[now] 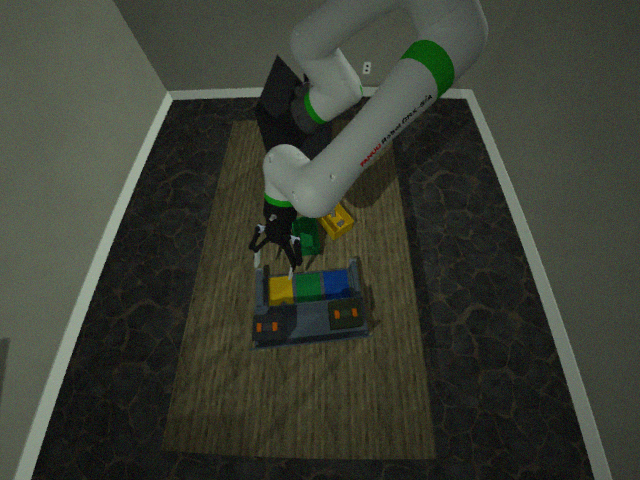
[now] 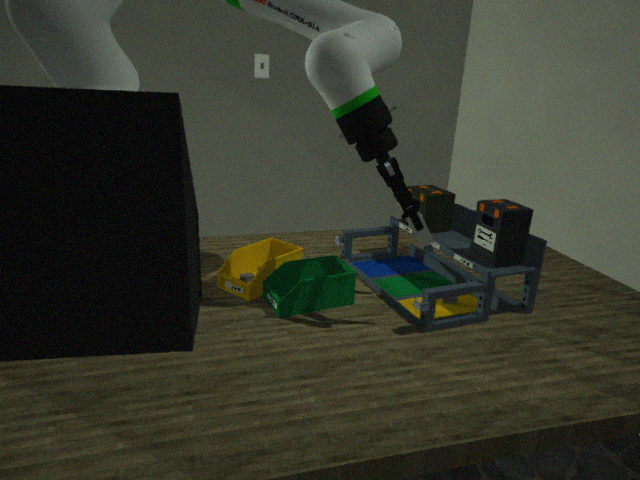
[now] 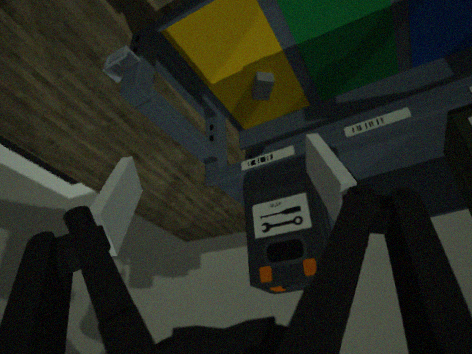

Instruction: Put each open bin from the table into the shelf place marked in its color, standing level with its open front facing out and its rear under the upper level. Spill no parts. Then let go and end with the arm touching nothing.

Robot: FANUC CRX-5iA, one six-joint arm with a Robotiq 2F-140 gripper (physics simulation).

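Places are measured from the arm's base along level axes (x right, y ahead, z up), in metres.
Pixels of known places: gripper, fingertip midpoint: [image 1: 273, 271] [image 2: 422, 235] [image 3: 221, 163]; arm's base, link origin: [image 1: 304, 116] [image 2: 88, 170].
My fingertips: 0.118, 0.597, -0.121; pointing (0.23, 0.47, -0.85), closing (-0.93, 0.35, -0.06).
For each thing: its middle in the pictures, then the offset to it from my fingertips, as dx, dy, dz. "spot": a spot on its surface instead.
- yellow bin, body centre: [image 2: 261, 267] [image 1: 331, 216] -0.217, -0.276, -0.131
- green bin, body centre: [image 2: 308, 284] [image 1: 305, 233] -0.101, -0.199, -0.131
- shelf, surface spot: [image 3: 175, 122] [image 1: 260, 286] spot: +0.063, +0.030, -0.084
- small grey block, body centre: [image 3: 262, 86] [image 2: 449, 298] -0.012, +0.092, -0.155
- dark toolbox with orange latches, body centre: [image 3: 291, 233] [image 2: 500, 232] [image 1: 271, 328] +0.001, +0.182, -0.006
- olive box, body centre: [image 2: 427, 208] [image 1: 344, 315] -0.231, +0.149, -0.018
A yellow bin [image 1: 336, 222] [image 2: 250, 268] stands on the table, with grey parts inside. A green bin [image 1: 308, 238] [image 2: 315, 289] stands beside it, nearer the shelf [image 1: 261, 291] [image 2: 454, 322] [image 3: 175, 122]. Both low, open fronts face away from the shelf. The shelf's lower level has yellow [image 1: 280, 289] [image 3: 220, 40], green [image 1: 308, 286] [image 2: 395, 286] and blue [image 1: 336, 284] [image 2: 371, 268] places. No bin stands on them. A small grey block [image 3: 263, 86] is on the yellow place. My gripper [image 1: 273, 266] [image 2: 423, 237] [image 3: 221, 163] is open and empty, above the shelf's yellow end. The green bin's contents are unclear.
A dark toolbox with orange latches [image 1: 266, 327] [image 2: 501, 232] [image 3: 282, 220] stands on the upper level at the yellow end, close beyond my fingers. An olive box [image 1: 346, 314] [image 2: 436, 209] stands at the blue end. Side rails and posts bound the lower level.
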